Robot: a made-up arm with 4 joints. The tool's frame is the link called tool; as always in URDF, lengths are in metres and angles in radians. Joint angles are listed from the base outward.
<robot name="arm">
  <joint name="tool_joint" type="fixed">
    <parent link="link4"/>
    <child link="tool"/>
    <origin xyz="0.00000 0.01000 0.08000" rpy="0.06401 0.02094 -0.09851"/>
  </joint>
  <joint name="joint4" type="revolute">
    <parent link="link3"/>
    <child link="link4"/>
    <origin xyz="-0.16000 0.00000 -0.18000"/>
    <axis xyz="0 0 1"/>
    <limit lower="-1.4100" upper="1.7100"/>
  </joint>
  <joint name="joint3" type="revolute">
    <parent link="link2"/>
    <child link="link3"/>
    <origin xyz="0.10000 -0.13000 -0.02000"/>
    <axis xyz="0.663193 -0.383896 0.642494"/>
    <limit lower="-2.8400" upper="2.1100"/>
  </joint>
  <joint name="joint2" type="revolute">
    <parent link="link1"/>
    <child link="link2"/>
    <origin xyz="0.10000 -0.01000 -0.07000"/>
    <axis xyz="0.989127 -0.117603 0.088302"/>
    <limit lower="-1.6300" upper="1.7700"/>
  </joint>
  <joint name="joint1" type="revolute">
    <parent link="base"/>
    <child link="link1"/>
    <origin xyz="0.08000 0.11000 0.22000"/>
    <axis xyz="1 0 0"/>
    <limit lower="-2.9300" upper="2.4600"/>
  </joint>
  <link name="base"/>
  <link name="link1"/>
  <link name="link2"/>
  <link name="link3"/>
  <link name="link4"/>
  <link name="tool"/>
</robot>
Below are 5 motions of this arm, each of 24 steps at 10 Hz.
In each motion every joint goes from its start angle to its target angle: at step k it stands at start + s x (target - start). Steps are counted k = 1, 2, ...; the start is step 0. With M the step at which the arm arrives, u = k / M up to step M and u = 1 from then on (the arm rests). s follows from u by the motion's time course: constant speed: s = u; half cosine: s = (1 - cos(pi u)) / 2; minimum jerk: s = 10 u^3 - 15 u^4 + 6 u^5.
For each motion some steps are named. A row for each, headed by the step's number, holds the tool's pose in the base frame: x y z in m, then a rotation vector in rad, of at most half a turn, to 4 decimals.
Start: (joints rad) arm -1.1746 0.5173 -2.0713 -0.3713
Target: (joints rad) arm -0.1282 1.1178 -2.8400 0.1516
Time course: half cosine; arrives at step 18
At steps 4, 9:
4: 0.1680 -0.0019 0.1139 -1.8830 0.0129 -1.8814
9: 0.1845 0.0795 0.0665 -1.5557 0.7314 -1.6226

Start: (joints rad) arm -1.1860 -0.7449 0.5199 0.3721
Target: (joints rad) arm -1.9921 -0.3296 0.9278 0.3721
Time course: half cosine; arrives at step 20
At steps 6, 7, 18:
6: 0.1253 -0.0418 0.3967 -1.4836 0.4727 0.5190
7: 0.1272 -0.0388 0.4034 -1.4884 0.4865 0.5391
18: 0.1500 0.0105 0.4651 -1.5151 0.6766 0.7302

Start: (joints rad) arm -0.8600 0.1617 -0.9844 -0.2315
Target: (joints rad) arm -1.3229 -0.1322 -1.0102 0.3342
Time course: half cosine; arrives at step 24
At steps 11, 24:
11: 0.1139 -0.0571 0.2078 -1.5746 -0.0660 -0.8921
24: 0.1092 -0.0440 0.2630 -1.9400 0.0704 -0.7704

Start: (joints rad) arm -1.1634 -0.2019 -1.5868 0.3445
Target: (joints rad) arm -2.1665 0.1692 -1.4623 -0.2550
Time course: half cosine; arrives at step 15
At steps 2, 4, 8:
2: 0.1293 -0.0376 0.2131 -2.1072 0.0059 -1.3520
4: 0.1295 -0.0385 0.2293 -2.1858 -0.1333 -1.3850
8: 0.1302 -0.0294 0.2804 -2.4024 -0.6138 -1.4358

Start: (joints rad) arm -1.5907 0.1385 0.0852 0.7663
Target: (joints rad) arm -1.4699 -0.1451 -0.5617 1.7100
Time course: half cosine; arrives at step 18
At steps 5, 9, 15, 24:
5: 0.1131 -0.0893 0.3422 -1.3577 0.6497 0.6197
9: 0.1034 -0.0701 0.3380 -1.4310 0.9208 0.6066
15: 0.0953 -0.0453 0.3259 -1.4221 1.2997 0.5256
24: 0.0946 -0.0418 0.3234 -1.4089 1.3567 0.5072

